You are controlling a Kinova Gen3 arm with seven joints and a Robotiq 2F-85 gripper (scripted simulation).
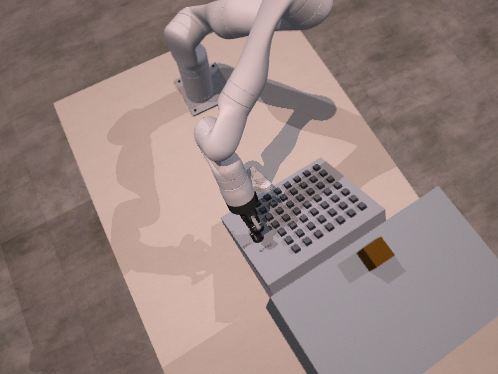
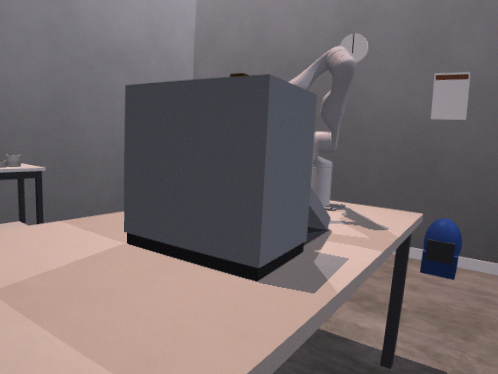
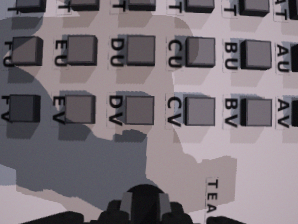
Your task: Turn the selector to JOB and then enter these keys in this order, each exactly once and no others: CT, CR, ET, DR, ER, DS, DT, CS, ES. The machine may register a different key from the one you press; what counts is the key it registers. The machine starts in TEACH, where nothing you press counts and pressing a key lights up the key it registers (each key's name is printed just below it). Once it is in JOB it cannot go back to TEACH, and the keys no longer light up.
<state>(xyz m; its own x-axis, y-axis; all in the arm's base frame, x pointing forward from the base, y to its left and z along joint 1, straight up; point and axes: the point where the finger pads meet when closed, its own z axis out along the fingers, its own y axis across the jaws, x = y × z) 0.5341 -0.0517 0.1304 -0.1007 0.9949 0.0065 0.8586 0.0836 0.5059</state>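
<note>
Right now the black selector knob is 10 mm ahead of my hand and 10 mm below it. From my hand the other things lie so: sloped keypad panel: 20 mm ahead, 110 mm to the left, 60 mm below.
</note>
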